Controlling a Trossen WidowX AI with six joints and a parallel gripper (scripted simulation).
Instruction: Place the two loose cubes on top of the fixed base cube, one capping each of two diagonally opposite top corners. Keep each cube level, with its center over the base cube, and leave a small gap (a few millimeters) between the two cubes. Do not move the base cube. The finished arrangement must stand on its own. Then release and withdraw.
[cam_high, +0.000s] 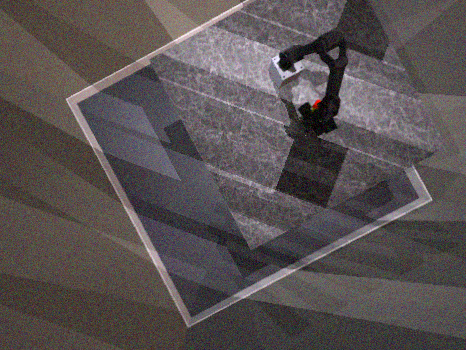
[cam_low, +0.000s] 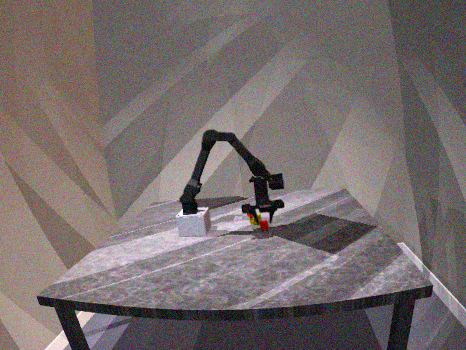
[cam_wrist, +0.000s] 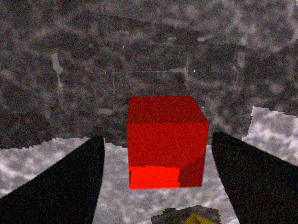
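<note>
Right now the red cube is 10 cm to the left of my gripper tip, 4 cm behind it and 4 cm above it. Round my gripper tip: yellow base cube 10 cm to the left, 3 cm behind.
</note>
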